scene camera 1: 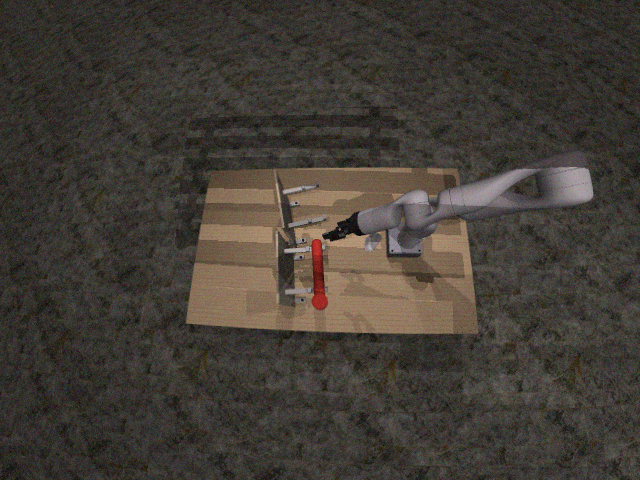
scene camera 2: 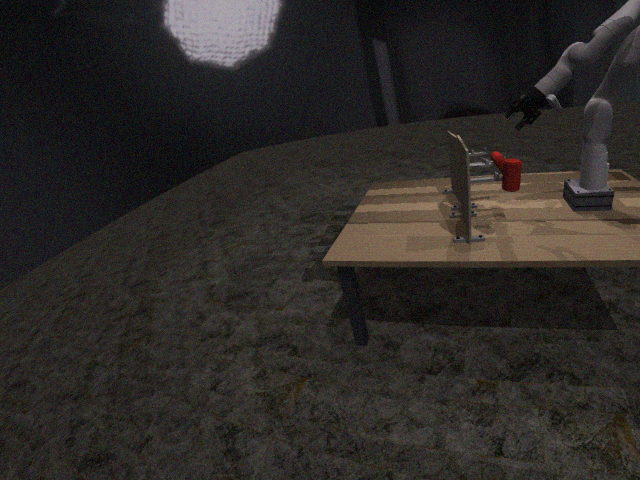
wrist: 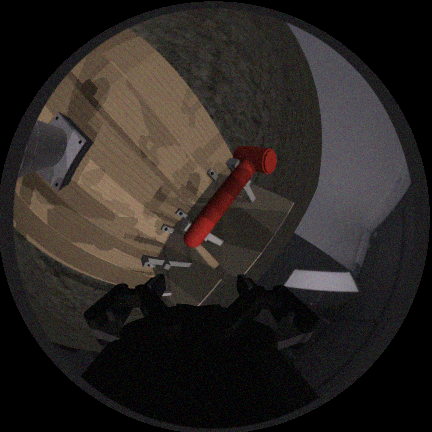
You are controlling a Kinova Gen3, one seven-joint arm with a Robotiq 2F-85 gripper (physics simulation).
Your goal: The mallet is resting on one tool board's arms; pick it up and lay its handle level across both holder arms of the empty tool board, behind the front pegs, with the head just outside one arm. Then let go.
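Observation:
The red mallet (scene camera 1: 317, 268) (scene camera 2: 511, 175) (wrist: 220, 205) rests with its handle across both arms of one tool board (scene camera 1: 285, 273) (wrist: 257, 227). Its head is just outside the arm (scene camera 1: 297, 291) farther from the other board. The empty tool board (scene camera 1: 280, 198) stands beside it at a slight angle; its two arms (scene camera 1: 299, 189) (scene camera 1: 306, 222) carry nothing. My gripper (scene camera 1: 327, 237) (scene camera 2: 513, 122) (wrist: 200, 282) is open and empty. It hangs well above the boards and the mallet, near the handle's free end in the overhead view. In the wrist view the empty board is partly hidden behind the fingers.
The robot's base (scene camera 1: 405, 243) (scene camera 2: 588, 195) (wrist: 70, 150) is bolted to the wooden table (scene camera 1: 232, 304) (scene camera 2: 382, 248) (wrist: 135, 65), facing the arm side of the boards. The two boards stand close together, and the neighbouring arms of the two boards are near each other.

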